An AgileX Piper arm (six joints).
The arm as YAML. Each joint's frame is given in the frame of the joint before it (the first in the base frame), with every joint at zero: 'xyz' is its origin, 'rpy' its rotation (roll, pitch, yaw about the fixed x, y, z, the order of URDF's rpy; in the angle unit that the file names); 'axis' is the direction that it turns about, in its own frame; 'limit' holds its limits. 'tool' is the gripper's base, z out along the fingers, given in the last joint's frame.
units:
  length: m
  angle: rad
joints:
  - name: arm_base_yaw
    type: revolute
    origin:
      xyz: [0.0, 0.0, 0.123]
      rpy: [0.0, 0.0, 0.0]
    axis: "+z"
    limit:
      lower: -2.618
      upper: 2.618
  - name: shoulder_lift
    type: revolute
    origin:
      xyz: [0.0, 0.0, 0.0]
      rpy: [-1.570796, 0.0, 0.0]
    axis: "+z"
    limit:
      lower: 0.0
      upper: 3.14
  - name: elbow
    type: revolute
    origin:
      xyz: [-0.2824, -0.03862, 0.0]
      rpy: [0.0, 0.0, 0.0]
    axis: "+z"
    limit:
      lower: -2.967
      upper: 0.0
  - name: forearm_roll
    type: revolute
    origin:
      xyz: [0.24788, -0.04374, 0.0]
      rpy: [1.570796, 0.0, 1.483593]
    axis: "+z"
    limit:
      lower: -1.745
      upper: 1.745
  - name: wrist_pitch
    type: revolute
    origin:
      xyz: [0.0, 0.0, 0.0]
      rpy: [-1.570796, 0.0, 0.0]
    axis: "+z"
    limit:
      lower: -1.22
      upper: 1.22
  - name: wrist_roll
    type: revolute
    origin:
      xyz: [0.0, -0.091, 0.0]
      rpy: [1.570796, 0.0, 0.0]
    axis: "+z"
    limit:
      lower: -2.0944
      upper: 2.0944
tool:
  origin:
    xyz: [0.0, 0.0, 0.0]
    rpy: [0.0, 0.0, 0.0]
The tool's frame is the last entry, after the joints.
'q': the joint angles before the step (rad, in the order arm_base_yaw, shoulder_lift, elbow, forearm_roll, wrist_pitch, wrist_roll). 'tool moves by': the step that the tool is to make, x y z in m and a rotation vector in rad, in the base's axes. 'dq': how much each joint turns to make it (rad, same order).
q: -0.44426 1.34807 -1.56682 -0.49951 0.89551 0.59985
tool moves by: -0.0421 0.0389 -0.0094 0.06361 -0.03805 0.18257
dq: 0.00011 -0.20883 0.19481 0.24716 -0.04907 -0.18678
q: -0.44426 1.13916 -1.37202 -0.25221 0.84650 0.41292
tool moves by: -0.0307 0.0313 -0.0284 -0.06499 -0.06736 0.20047
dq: 0.00008 -0.19886 0.25910 0.21756 -0.17718 -0.25799
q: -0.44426 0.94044 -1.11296 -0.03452 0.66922 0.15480
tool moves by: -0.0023 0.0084 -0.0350 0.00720 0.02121 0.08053
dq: 0.00005 -0.05089 0.15861 0.12681 -0.08327 -0.13928
